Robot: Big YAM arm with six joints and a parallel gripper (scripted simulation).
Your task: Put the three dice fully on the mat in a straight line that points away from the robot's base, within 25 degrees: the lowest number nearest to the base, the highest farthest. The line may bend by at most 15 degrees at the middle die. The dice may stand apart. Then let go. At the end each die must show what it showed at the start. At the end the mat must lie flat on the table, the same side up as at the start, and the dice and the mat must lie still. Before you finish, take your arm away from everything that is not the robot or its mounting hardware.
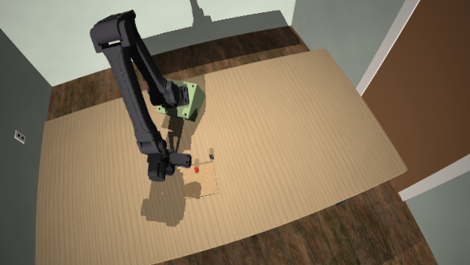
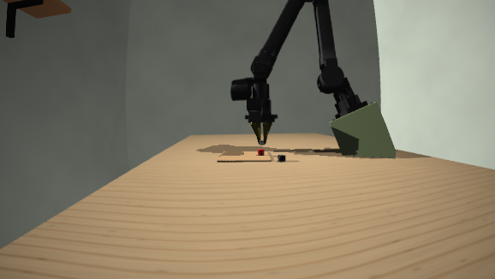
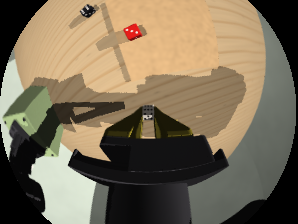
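My gripper is now 11 cm to the right of the tan mat, 5 cm short of it and 3 cm above it. Also, from my hand: white die: right at my hand; then black die: 18 cm to the left, 5 cm behind, 2 cm below; then red die: 11 cm to the left, 2 cm below, 1 cm ahead.
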